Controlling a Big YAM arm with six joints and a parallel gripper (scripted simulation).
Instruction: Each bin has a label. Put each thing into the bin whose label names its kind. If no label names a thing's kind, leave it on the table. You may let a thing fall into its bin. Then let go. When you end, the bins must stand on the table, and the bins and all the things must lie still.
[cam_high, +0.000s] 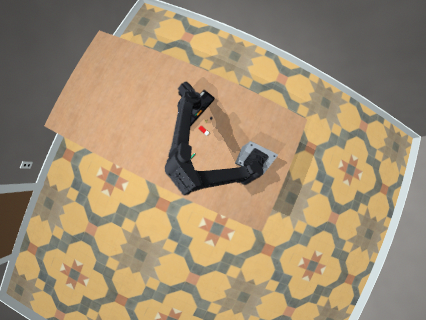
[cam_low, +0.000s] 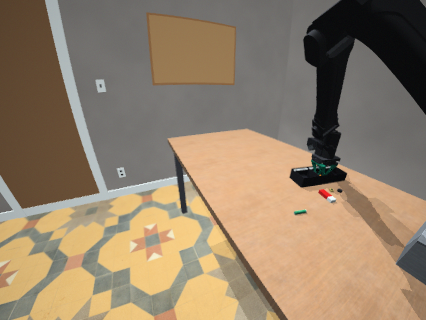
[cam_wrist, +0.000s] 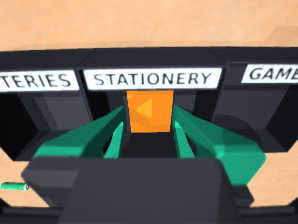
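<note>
The orange block is 10 mm below my hand. The rest, counted from my hand: black nut (100 mm behind, 20 mm below); then green battery (110 mm behind, 250 mm to the left, 20 mm below); then yellow nut (80 mm behind, 30 mm to the left, 20 mm below).
</note>
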